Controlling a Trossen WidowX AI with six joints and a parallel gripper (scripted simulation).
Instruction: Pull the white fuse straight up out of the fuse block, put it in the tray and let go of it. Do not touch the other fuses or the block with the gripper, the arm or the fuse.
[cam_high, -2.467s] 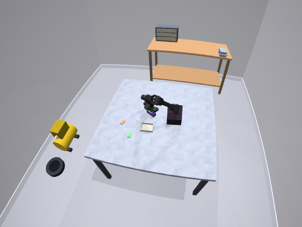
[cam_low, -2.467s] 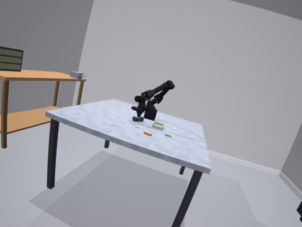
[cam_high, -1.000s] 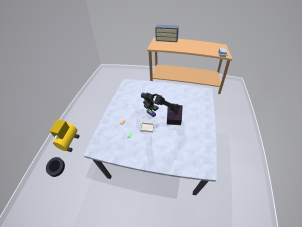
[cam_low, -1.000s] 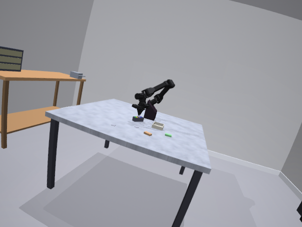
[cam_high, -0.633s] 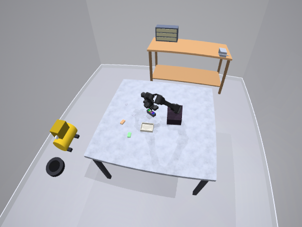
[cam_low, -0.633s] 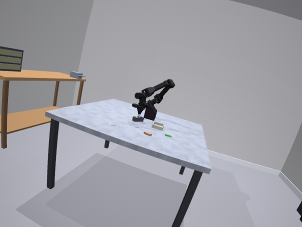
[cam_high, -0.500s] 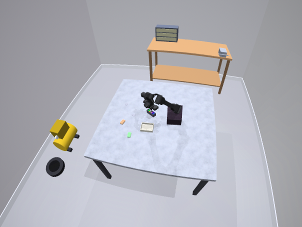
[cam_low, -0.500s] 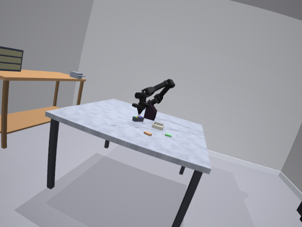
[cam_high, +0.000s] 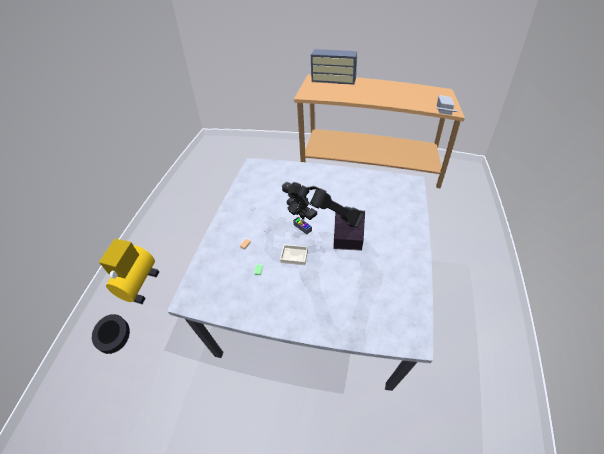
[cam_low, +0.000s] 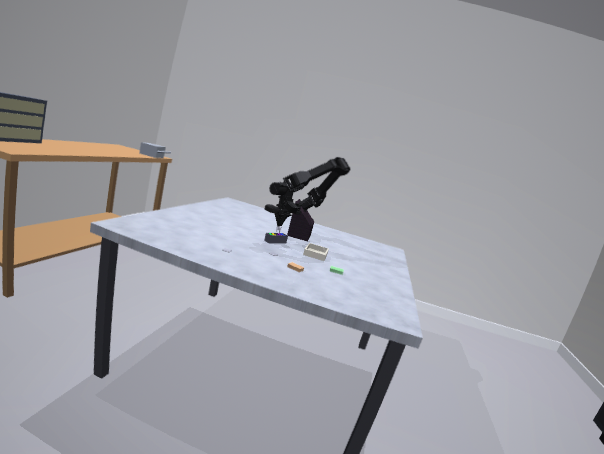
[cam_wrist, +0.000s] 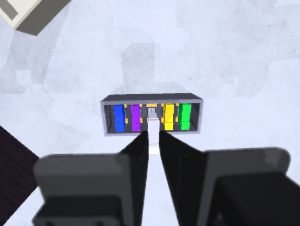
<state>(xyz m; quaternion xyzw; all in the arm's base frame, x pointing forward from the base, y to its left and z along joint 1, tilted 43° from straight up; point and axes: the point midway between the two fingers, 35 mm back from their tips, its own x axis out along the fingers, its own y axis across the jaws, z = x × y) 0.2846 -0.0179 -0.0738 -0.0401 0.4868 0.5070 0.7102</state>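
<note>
Now: the purple fuse 10 mm behind my gripper tip, 10 mm to the left of it and 50 mm below it. Round my gripper tip: white fuse: 10 mm below; then yellow fuse: 20 mm ahead, 10 mm to the right, 50 mm below; then blue fuse: 30 mm behind, 20 mm to the left, 50 mm below.
</note>
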